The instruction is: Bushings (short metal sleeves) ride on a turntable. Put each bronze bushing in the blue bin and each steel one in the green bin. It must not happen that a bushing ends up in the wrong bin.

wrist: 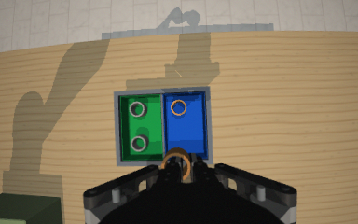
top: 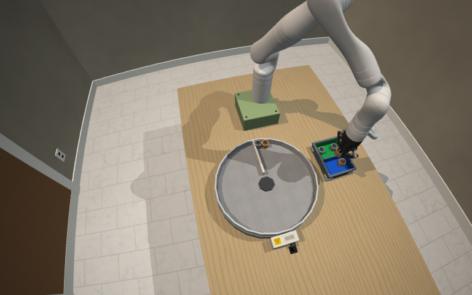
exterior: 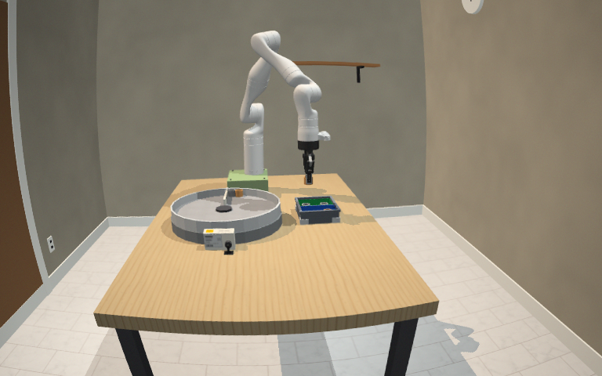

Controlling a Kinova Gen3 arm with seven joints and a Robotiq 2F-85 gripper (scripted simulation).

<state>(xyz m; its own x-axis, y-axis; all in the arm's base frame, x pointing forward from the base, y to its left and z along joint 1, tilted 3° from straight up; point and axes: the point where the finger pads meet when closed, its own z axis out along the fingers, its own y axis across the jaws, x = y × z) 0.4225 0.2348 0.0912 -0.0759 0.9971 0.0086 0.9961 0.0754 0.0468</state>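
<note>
Right now the blue bin is 13 cm below my hand, 5 cm behind it and 3 cm to the left of it. From my hand the other things lie so: turntable 31 cm to the right, 11 cm below, 3 cm ahead.
</note>
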